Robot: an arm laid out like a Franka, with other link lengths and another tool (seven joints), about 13 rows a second.
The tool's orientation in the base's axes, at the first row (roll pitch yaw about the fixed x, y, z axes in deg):
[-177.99 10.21 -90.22]
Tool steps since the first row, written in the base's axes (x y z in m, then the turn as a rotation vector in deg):
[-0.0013 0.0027 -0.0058 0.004 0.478 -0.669]
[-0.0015 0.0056 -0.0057 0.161 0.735 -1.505]
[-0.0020 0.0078 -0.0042 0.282 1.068 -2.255]
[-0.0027 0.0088 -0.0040 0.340 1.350 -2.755]
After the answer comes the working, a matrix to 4 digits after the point.
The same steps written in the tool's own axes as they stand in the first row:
[-0.0016 0.0015 0.0061 -0.352 0.024 0.743]
[-0.0045 0.0018 0.0065 -0.457 -0.102 1.616]
[-0.0069 0.0022 0.0054 -0.652 -0.193 2.417]
[-0.0079 0.0029 0.0054 -0.842 -0.231 2.961]

The tool's axes in the first row as the columns of a matrix, in the base's axes (rounded; the answer above uses it unrounded):
[-0.0038 -0.9994 0.0358]
[-0.9842 0.0101 0.1770]
[-0.1773 -0.0345 -0.9836]

